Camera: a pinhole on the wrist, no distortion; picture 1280 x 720 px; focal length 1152.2 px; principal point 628.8 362.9 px. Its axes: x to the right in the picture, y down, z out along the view. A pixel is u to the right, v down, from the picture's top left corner.
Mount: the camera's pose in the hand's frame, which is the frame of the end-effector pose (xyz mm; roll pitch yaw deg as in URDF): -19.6 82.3 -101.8 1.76 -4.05 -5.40
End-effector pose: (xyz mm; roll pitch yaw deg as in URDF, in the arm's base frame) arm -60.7 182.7 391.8 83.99 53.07 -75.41
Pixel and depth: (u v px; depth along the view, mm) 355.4 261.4 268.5
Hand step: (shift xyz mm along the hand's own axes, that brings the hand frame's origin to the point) -104.7 58.3 160.7
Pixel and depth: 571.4 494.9 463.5
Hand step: -71.6 126.2 360.3
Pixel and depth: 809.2 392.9 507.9
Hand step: 23.4 75.8 410.6
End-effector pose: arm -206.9 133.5 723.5 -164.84 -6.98 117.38
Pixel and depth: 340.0 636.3 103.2
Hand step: -50.6 106.6 0.0
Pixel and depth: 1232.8 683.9 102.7
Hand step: 29.0 103.3 5.3
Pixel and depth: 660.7 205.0 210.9
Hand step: -31.9 47.9 108.0
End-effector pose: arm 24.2 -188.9 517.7 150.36 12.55 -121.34
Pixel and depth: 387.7 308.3 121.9
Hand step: -54.4 76.0 17.8
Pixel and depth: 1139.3 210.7 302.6
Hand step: 87.7 22.7 208.1
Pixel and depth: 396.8 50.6 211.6
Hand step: -82.7 24.2 104.4
